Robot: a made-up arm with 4 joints. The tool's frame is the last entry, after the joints. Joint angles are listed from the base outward. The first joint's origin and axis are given. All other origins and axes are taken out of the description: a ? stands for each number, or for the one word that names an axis. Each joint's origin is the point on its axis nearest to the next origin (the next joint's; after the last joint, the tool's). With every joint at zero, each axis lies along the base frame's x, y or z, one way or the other. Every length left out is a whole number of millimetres.
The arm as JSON. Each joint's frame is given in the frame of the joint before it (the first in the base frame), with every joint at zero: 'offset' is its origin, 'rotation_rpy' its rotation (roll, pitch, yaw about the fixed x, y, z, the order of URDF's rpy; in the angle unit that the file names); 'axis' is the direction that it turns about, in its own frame. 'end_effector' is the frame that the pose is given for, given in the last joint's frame.
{
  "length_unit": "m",
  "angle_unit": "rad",
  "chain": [
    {
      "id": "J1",
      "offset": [
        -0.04,
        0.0,
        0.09
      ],
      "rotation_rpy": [
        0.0,
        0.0,
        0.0
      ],
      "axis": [
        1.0,
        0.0,
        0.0
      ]
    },
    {
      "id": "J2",
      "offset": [
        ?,
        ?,
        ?
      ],
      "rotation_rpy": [
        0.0,
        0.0,
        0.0
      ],
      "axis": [
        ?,
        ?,
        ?
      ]
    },
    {
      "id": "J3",
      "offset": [
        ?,
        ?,
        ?
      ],
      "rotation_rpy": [
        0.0,
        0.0,
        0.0
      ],
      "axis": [
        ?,
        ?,
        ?
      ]
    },
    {
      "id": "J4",
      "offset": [
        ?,
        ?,
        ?
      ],
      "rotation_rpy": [
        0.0,
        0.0,
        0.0
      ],
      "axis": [
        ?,
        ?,
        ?
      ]
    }
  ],
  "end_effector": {
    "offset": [
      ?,
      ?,
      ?
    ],
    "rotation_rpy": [
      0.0,
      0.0,
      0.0
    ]
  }
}
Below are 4 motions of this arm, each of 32 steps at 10 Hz.
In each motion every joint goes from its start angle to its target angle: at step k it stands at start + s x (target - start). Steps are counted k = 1, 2, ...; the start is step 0. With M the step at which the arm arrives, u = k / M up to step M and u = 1 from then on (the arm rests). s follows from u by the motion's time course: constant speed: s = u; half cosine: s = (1 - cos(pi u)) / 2; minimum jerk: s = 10 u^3 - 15 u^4 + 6 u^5.
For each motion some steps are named. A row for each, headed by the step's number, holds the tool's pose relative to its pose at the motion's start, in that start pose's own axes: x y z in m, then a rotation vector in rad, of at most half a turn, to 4 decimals.
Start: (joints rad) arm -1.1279 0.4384 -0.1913 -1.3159
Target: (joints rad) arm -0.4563 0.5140 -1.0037 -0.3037
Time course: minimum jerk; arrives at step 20
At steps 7, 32:
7: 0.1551 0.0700 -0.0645 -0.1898 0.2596 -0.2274
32: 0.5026 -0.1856 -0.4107 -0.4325 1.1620 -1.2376

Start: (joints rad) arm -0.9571 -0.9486 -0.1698 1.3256
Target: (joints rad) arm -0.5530 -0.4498 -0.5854 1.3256
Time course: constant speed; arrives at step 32
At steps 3, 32:
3: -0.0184 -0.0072 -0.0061 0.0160 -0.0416 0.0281
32: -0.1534 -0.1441 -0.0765 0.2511 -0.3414 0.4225

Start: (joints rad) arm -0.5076 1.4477 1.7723 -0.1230
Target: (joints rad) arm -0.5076 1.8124 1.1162 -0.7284
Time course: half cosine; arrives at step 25
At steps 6, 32:
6: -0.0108 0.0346 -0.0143 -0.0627 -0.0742 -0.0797
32: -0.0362 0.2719 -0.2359 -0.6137 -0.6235 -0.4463

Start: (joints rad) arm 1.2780 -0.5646 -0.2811 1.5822
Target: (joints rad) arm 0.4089 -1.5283 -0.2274 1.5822
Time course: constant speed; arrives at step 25
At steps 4, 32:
4: 0.0627 -0.0199 0.0325 0.0764 0.1176 -0.1485
32: 0.2825 -0.3250 0.0830 0.7391 0.7553 -0.6527

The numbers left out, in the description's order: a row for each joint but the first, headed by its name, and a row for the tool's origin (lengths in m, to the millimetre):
J2: xyz 0.0 0.11 -0.11, axis 0.0 -1.0 0.0
J3: xyz -0.07 0.0 0.12, axis 0.0 0.0 1.0
J4: xyz -0.08 0.18 0.0, axis 0.0 1.0 0.0
tool: xyz 0.02 0.0 0.37

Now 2 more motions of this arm.
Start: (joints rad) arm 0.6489 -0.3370 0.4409 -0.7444
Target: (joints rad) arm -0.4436 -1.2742 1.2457 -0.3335
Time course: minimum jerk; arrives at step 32
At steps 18, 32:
18: 0.3734 -0.0328 -0.2592 -0.0192 1.0275 0.1023
32: 0.4789 -0.1703 -0.4943 0.0404 1.5175 -0.1429

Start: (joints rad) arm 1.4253 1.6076 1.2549 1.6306
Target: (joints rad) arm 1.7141 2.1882 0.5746 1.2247
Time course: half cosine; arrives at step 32
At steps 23, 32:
23: -0.1144 -0.1764 0.0719 0.7314 -0.5251 -0.5225
32: -0.1455 -0.1920 0.0623 0.8659 -0.6520 -0.6717

